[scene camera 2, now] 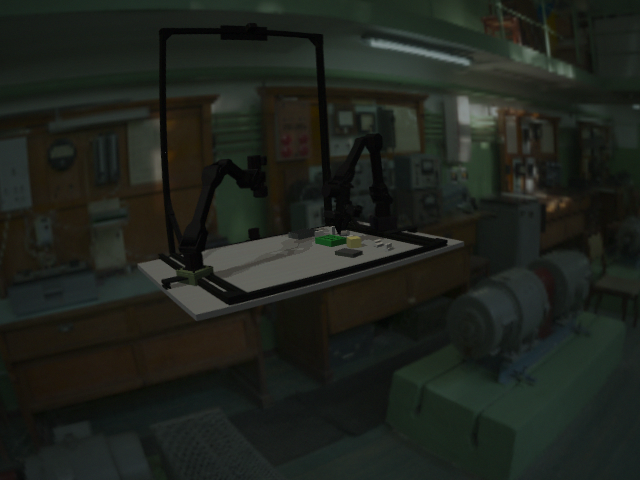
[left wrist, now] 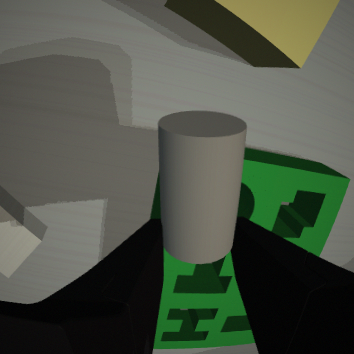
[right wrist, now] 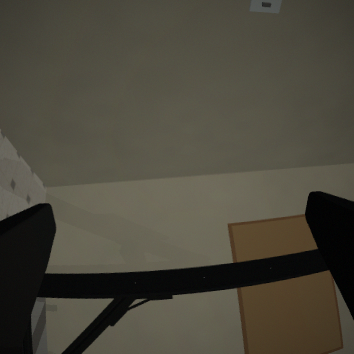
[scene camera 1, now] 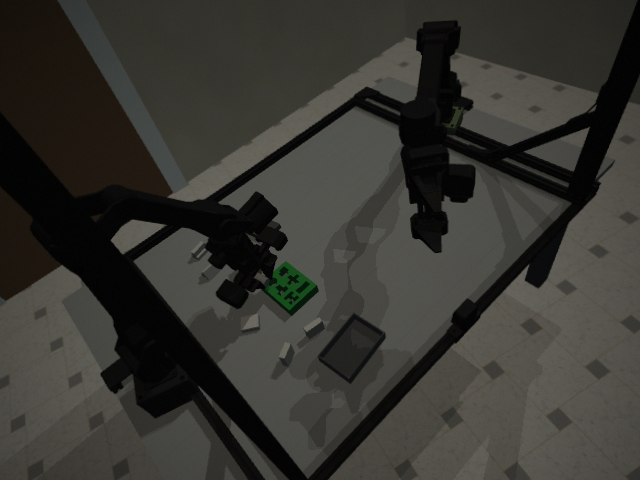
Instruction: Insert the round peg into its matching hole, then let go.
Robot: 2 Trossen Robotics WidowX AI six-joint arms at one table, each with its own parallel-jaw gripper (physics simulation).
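Note:
The round peg (left wrist: 201, 190) is a plain grey cylinder. My left gripper (scene camera 1: 267, 280) (left wrist: 196, 229) is shut on it, near its lower end in the left wrist view. The green board (scene camera 1: 292, 310) (scene camera 2: 330, 240) (left wrist: 285, 182) lies on the table with several shaped holes. Its round hole (left wrist: 247, 201) is dark and partly hidden behind the peg, just to the right of it in the left wrist view. The peg is above the board and not in the hole. My right gripper (scene camera 1: 430, 222) (right wrist: 182, 211) is open and empty, raised high over the table away from the board.
A yellow block (scene camera 2: 353, 241) (left wrist: 290, 25) stands beside the board. A dark tray (scene camera 1: 334, 369) lies at the lower right of the board in scene camera 1. White pieces (scene camera 1: 250, 323) (scene camera 1: 313, 327) (scene camera 1: 285, 353) (scene camera 1: 199, 250) lie around the board. A dark flat block (scene camera 2: 348, 252) lies near the yellow one.

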